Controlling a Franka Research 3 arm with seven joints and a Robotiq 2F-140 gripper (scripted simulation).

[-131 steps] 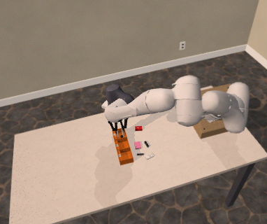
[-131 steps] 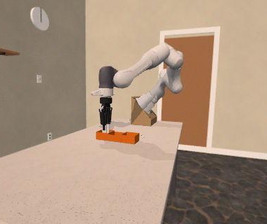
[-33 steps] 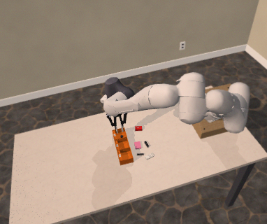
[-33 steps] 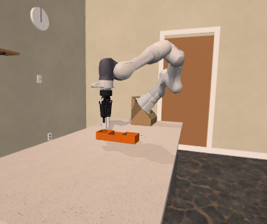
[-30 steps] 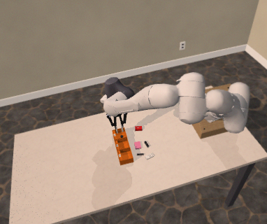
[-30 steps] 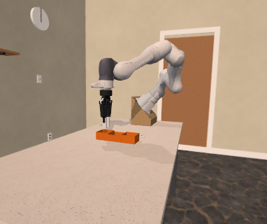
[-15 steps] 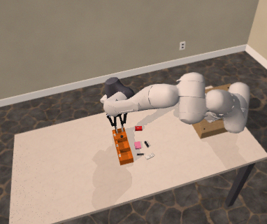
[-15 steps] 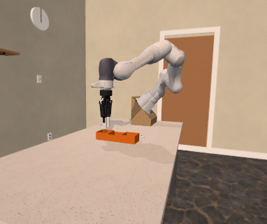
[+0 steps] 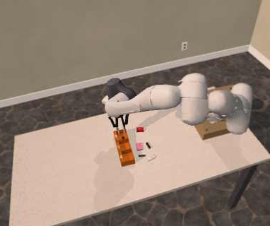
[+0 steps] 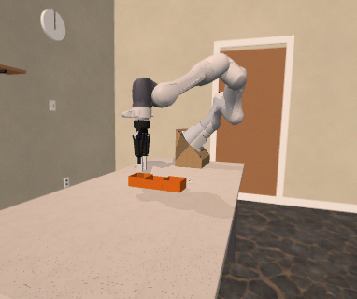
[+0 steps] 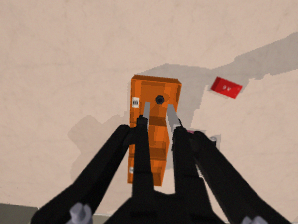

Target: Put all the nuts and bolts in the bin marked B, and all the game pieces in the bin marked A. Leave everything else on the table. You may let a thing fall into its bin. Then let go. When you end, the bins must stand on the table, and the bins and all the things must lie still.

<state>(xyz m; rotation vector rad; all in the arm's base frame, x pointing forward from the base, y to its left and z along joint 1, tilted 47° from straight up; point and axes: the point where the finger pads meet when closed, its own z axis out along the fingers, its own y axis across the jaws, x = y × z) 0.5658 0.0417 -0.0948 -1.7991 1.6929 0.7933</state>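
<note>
Right now the white card is 14 cm behind my hand, 19 cm to the left of it and 9 cm below it. Round my hand: pink square 9 cm behind, 9 cm to the left, 9 cm below; then orange bin 8 cm to the left, 8 cm below; then black nut 1 cm behind, 9 cm below.
</note>
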